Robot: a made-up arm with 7 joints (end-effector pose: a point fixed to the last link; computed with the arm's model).
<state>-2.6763 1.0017 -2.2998 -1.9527 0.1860 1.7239 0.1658</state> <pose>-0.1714 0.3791 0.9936 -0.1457 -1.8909 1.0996</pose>
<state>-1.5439 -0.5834 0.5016 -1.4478 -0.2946 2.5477 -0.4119</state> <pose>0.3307 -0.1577 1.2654 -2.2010 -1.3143 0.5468</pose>
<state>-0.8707 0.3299 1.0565 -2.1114 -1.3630 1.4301 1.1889</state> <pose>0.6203 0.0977 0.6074 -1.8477 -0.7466 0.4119</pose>
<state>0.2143 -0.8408 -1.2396 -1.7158 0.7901 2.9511 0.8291</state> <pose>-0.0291 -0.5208 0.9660 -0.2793 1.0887 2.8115</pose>
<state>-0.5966 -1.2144 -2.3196 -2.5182 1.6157 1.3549 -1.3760</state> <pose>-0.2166 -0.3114 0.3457 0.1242 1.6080 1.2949</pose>
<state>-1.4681 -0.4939 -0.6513 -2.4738 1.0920 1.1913 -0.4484</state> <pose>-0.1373 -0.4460 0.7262 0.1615 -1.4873 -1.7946</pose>
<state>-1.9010 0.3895 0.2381 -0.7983 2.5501 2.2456 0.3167</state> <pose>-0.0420 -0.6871 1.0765 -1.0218 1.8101 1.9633</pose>
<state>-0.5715 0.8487 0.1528 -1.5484 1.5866 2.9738 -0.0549</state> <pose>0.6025 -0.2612 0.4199 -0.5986 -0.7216 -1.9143</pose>
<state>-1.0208 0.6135 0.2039 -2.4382 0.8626 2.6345 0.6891</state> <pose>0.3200 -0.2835 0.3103 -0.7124 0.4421 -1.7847</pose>
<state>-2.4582 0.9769 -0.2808 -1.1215 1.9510 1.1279 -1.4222</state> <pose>-0.6402 -0.5378 0.4749 -1.4312 -2.3804 -1.2410</pose>
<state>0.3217 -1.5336 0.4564 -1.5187 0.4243 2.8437 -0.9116</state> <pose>-0.5113 0.1330 1.1171 0.1549 2.1047 -0.2051</pose>
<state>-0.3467 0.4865 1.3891 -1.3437 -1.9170 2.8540 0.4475</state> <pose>0.4105 0.4483 1.0207 0.2079 2.8925 -1.1035</pose>
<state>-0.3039 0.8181 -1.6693 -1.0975 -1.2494 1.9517 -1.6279</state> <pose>0.2901 -0.5996 1.0217 -0.2567 1.2493 0.7506</pose>
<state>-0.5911 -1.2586 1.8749 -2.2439 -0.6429 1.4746 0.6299</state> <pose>0.2284 0.4948 0.4452 -2.4531 -1.1892 1.2977</pose>
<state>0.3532 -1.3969 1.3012 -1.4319 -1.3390 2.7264 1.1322</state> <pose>-0.6518 0.3912 0.7485 -0.4990 2.0895 -0.2268</pose>
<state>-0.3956 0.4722 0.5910 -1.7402 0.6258 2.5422 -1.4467</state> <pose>0.6818 0.1037 0.6464 0.3108 -1.8740 0.8354</pose>
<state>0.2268 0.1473 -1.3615 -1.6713 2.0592 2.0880 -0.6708</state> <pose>0.3319 -0.4904 0.8697 -0.1283 -2.0605 -1.6489</pose>
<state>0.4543 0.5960 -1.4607 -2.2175 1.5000 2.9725 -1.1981</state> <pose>0.2701 -0.3832 0.6203 -1.6141 -1.1338 -0.4319</pose>
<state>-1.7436 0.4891 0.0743 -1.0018 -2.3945 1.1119 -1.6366</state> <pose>-0.0458 -0.7647 0.9949 0.0759 1.3489 -0.0615</pose>
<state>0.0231 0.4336 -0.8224 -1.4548 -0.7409 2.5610 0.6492</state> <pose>0.5910 -0.3318 0.8429 -1.8445 -1.1804 -0.1111</pose>
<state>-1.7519 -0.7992 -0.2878 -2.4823 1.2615 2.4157 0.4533</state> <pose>-0.1553 -0.3588 0.8940 0.5417 0.9799 2.6392</pose>
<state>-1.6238 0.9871 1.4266 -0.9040 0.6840 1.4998 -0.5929</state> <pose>0.4701 -0.6138 0.9258 0.7289 -1.9894 -0.5236</pose>
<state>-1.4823 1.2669 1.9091 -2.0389 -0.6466 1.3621 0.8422</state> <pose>0.5799 -0.0368 0.8128 -0.1958 -0.5853 0.0981</pose>
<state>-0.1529 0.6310 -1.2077 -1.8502 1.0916 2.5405 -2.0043</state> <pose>0.2291 -0.5712 0.6588 -1.0287 -1.1045 0.6043</pose>
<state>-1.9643 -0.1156 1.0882 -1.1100 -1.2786 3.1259 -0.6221</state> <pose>0.3913 -0.2708 1.2111 -2.1589 -0.7768 1.9538</pose>
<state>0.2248 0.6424 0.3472 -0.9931 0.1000 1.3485 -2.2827</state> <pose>0.6657 0.3944 0.7945 1.7224 -1.0903 2.2878</pose>
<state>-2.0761 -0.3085 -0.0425 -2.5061 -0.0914 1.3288 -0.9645</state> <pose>-0.2085 -0.4514 0.6471 -0.0811 -0.5092 -1.0430</pose>
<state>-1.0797 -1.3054 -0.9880 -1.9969 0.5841 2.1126 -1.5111</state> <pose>-0.4417 -0.1757 0.9800 -2.0403 -2.0678 -0.1849</pose>
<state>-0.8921 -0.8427 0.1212 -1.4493 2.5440 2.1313 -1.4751</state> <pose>0.1747 0.0243 1.3165 -0.3833 2.5981 0.1642</pose>
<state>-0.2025 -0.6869 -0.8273 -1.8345 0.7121 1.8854 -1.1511</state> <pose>0.1049 -0.4378 1.0558 -0.4741 -2.2264 -0.1417</pose>
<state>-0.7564 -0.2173 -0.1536 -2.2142 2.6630 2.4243 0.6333</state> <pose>0.3711 -0.3653 0.7559 -1.3533 -0.0810 2.7842</pose>
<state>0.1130 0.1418 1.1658 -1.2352 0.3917 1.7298 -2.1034</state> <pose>0.1974 0.5937 1.0882 -1.4216 1.1769 -1.7014</pose>
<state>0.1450 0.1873 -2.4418 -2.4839 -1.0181 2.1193 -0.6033</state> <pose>-0.3108 -0.3758 0.6267 -0.5623 0.2587 -0.4091</pose>
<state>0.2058 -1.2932 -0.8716 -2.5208 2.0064 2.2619 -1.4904</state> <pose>0.1990 -0.2434 0.8814 0.7851 -2.4999 -1.6184</pose>
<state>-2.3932 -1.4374 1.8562 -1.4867 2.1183 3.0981 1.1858</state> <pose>0.6483 -0.1623 0.4881 -0.4944 -1.0677 -2.5782</pose>
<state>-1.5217 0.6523 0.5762 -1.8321 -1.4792 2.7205 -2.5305</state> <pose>0.4530 -0.5394 0.5438 0.7798 -0.1631 2.7140</pose>
